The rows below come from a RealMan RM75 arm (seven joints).
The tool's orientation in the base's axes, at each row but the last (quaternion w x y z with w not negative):
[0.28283 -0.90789 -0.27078 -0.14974]
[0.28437 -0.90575 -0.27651 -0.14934]
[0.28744 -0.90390 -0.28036 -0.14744]
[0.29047 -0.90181 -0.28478 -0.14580]
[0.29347 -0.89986 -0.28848 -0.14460]
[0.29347 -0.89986 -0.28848 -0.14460]
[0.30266 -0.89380 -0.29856 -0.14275]
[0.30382 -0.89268 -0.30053 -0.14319]
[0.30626 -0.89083 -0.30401 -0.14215]
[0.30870 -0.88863 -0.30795 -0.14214]
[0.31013 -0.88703 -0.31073 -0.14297]
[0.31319 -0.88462 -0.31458 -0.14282]
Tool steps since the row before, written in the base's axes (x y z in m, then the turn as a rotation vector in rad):
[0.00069 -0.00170 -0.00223 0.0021 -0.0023 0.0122]
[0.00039 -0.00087 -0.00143 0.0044 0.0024 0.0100]
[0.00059 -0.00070 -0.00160 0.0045 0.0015 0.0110]
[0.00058 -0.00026 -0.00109 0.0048 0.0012 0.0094]
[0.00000 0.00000 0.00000 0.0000 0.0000 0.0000]
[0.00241 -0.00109 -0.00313 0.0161 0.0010 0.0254]
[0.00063 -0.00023 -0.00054 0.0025 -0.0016 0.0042]
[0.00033 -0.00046 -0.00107 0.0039 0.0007 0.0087]
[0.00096 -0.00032 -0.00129 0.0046 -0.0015 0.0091]
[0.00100 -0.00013 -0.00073 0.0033 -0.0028 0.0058]
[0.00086 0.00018 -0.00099 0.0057 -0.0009 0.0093]
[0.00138 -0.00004 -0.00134 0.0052 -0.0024 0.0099]
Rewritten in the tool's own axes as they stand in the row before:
[-0.00108 0.00254 0.00084 0.0059 -0.0025 -0.0108]
[-0.00066 0.00144 0.00066 0.0088 -0.0034 -0.0060]
[-0.00051 0.00152 0.00091 0.0089 -0.0032 -0.0073]
[-0.00012 0.00100 0.00076 0.0084 -0.0021 -0.0062]
[0.00000 0.00000 0.00000 0.0000 0.0000 0.0000]
[0.00009 0.00357 0.00201 0.0241 -0.0022 -0.0179]
[0.00015 0.00078 0.00032 0.0031 0.0007 -0.0041]
[-0.00042 0.00099 0.00056 0.0072 -0.0020 -0.0060]
[0.00003 0.00140 0.00086 0.0069 -0.0003 -0.0077]
[0.00039 0.00105 0.00054 0.0038 0.0012 -0.0060]
[0.00030 0.00090 0.00093 0.0081 -0.0001 -0.0074]
[0.00043 0.00154 0.00107 0.0073 0.0002 -0.0088]

